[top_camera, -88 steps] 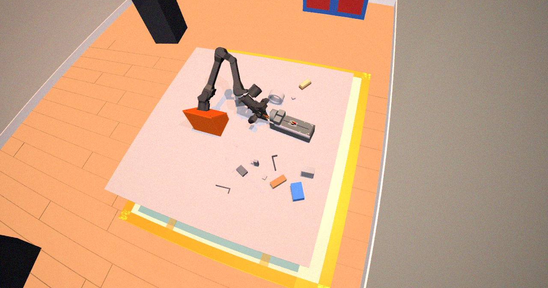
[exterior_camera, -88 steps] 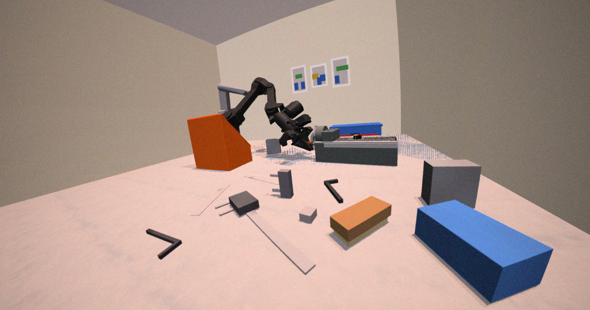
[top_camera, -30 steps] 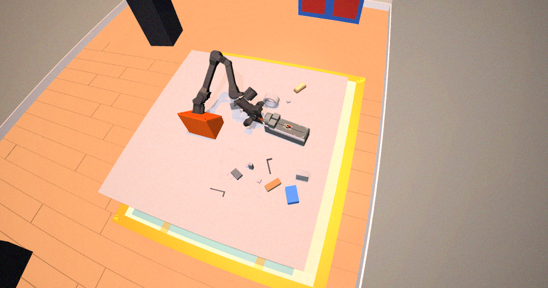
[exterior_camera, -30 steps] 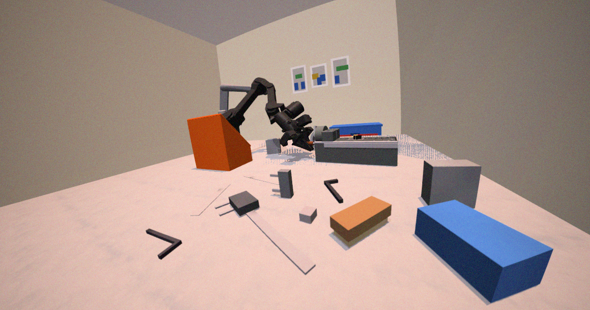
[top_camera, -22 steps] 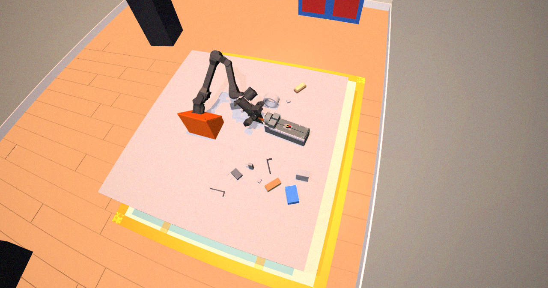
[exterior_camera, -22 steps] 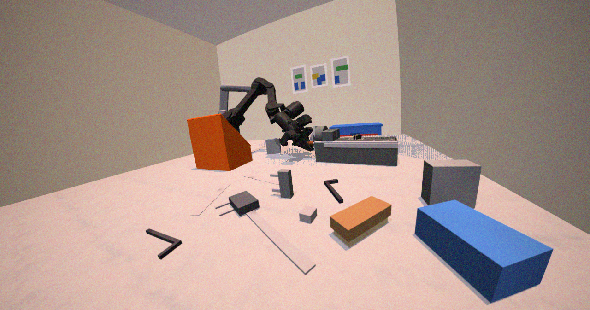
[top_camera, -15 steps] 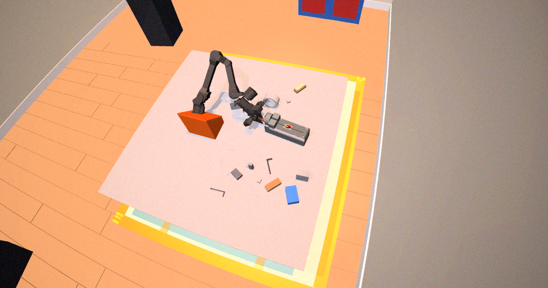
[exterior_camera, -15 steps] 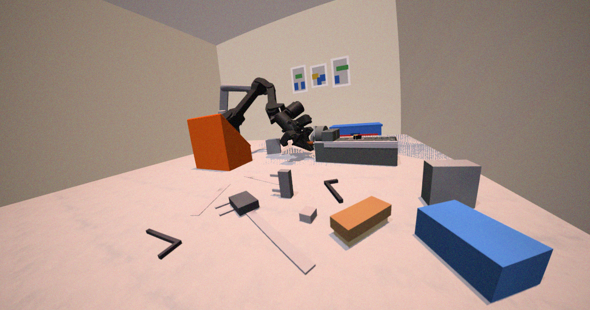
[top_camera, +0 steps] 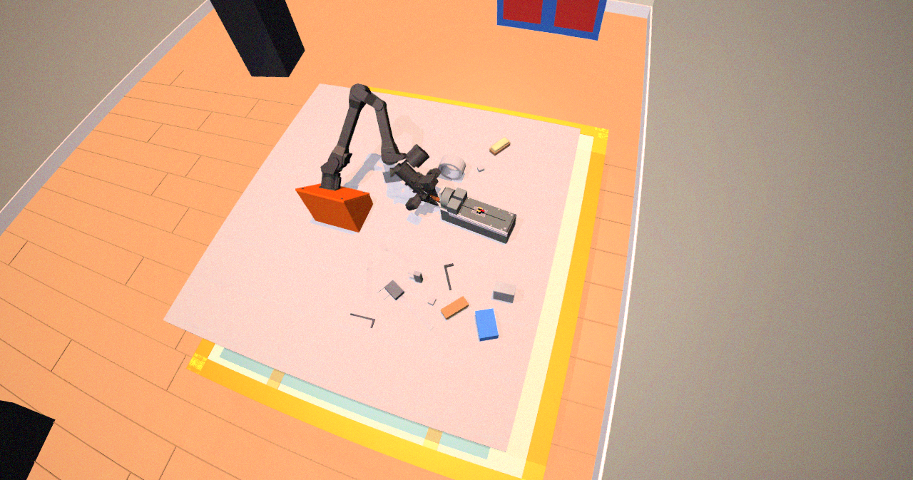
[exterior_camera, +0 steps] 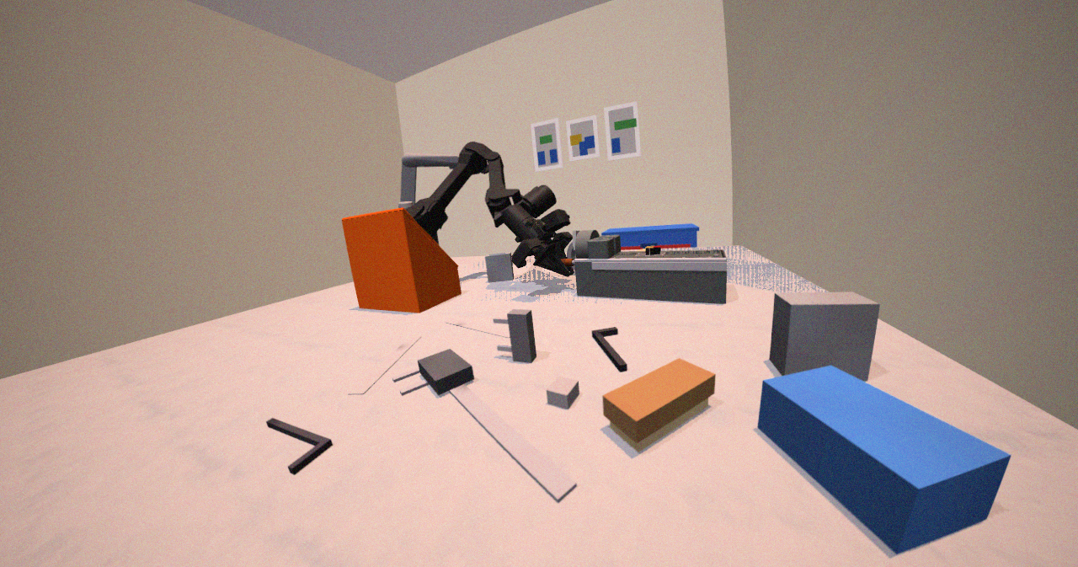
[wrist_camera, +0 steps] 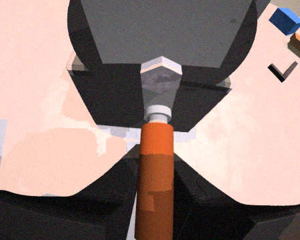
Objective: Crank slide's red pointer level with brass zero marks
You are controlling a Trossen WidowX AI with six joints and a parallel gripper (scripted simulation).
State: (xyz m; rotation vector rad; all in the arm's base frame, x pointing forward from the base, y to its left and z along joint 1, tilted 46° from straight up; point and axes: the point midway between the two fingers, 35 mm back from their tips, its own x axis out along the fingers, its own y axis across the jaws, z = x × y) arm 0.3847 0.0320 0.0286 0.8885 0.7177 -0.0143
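The crank handle lies 2 cm behind my gripper tip, 1 cm to the left of it and 3 cm above it. Round my gripper tip: red pointer 17 cm ahead, 4 cm to the right, 5 cm above; blue block 24 cm ahead, 43 cm to the right, 1 cm below.
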